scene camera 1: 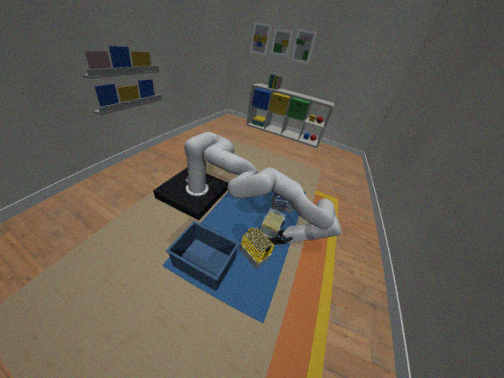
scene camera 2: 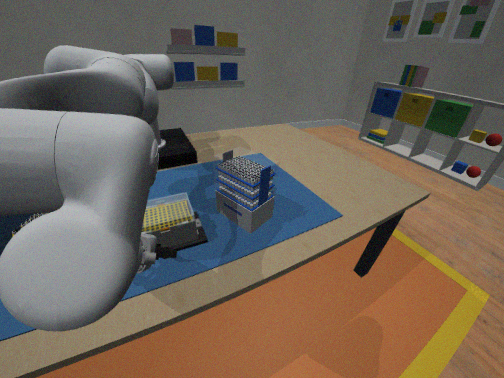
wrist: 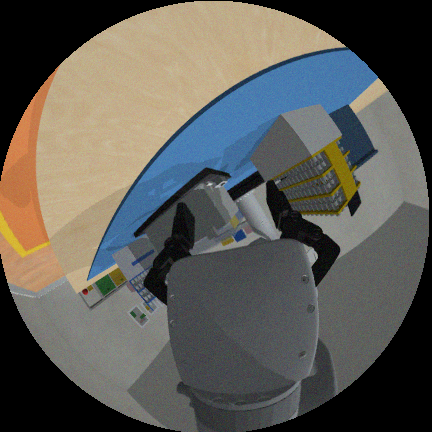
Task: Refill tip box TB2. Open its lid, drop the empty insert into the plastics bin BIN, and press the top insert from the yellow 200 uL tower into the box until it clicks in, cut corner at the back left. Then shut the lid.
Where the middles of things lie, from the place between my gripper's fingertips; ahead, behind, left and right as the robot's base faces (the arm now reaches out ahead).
Scene:
Right now the tip box lid point(scene camera 2: 164, 212) is 7 cm to the left of my hand, 6 cm behind it and 3 cm above it. Round my hand: blue-trimmed insert tower point(scene camera 2: 245, 182) (25 cm to the left, 9 cm behind, 4 cm above); dark blue bin point(scene camera 1: 200, 252) (29 cm to the right, 18 cm behind, 2 cm above).

